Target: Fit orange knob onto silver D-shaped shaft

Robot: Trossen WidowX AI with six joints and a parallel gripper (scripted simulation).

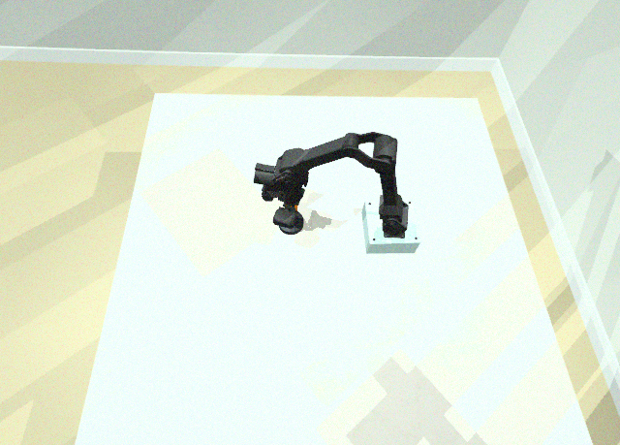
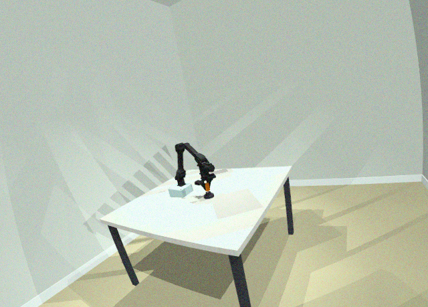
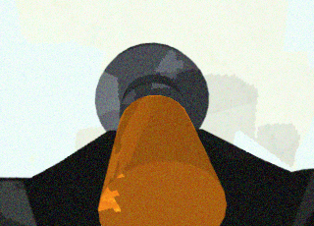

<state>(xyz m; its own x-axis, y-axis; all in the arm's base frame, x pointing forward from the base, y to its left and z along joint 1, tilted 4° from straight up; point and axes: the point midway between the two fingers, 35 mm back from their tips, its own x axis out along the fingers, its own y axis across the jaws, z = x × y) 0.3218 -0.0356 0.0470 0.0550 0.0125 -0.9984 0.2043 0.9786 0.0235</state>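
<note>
Right now my gripper tip is 4 cm above the round pedestal. From my gripper tip the other things lie so: orange knob: 3 cm above.
</note>
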